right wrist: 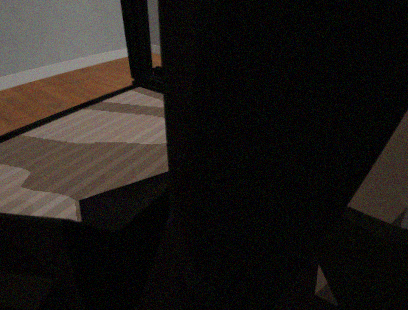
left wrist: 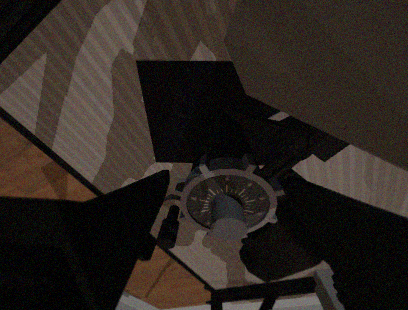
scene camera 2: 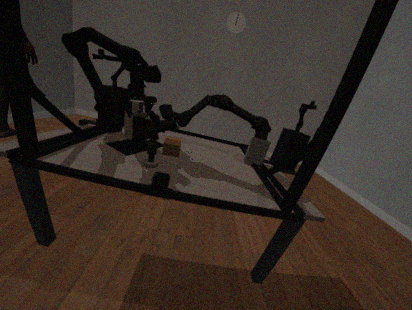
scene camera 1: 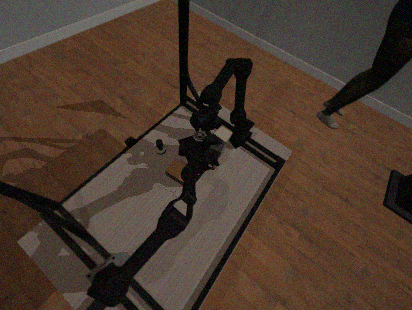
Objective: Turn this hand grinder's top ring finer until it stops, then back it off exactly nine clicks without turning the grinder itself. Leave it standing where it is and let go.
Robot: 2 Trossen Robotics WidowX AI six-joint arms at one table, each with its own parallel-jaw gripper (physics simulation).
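Pixels of known places: left gripper, between the fingertips: (right wrist: 299,42) (left wrist: 227,178) (scene camera 2: 138,117) (scene camera 1: 200,138); right gripper, between the fingertips: (left wrist: 205,132) (scene camera 2: 133,133); left arm's base, origin of its link: (scene camera 2: 108,117) (scene camera 1: 240,132); right arm's base, origin of its link: (scene camera 2: 259,142) (scene camera 1: 108,275).
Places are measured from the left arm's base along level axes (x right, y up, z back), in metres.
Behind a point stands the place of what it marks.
Observation:
The hand grinder (scene camera 1: 200,135) {x 0.053, y 0.103, z -0.260 m} (scene camera 2: 138,120) {x 0.081, y 0.060, z -0.277 m} stands upright on a black mat (scene camera 2: 125,146) {x 0.116, y -0.070, z -0.243 m} (left wrist: 187,107) {x 0.100, y -0.070, z -0.226 m} at the far end of the table. Its notched top ring (left wrist: 261,215) {x 0.037, y 0.090, z -0.271 m}, with a scale of tick marks and a centre knob, shows from above in the left wrist view. My left gripper (scene camera 1: 203,124) (left wrist: 227,178) {x 0.056, y 0.067, z -0.256 m} hangs just over the ring, open, one finger on each side and clear of it. My right gripper (scene camera 1: 198,149) {x 0.073, y -0.010, z -0.246 m} (scene camera 2: 155,123) is open at the grinder's dark body (right wrist: 258,138), which fills the right wrist view; the fingertips are hidden.
A wooden block (scene camera 1: 175,170) {x 0.002, y -0.013, z -0.437 m} (scene camera 2: 171,146) {x 0.045, y -0.023, z -0.444 m} lies just in front of the grinder. A small black peg on a disc (scene camera 1: 160,146) {x 0.159, y -0.004, z -0.435 m} (scene camera 2: 151,155) {x 0.184, y -0.028, z -0.437 m} (left wrist: 169,226) {x 0.169, y -0.005, z -0.416 m} stands to its side. A black frame post (scene camera 1: 184,52) {x 0.391, y 0.296, z -0.143 m} rises behind. A person's legs (scene camera 1: 337,104) are on the floor.

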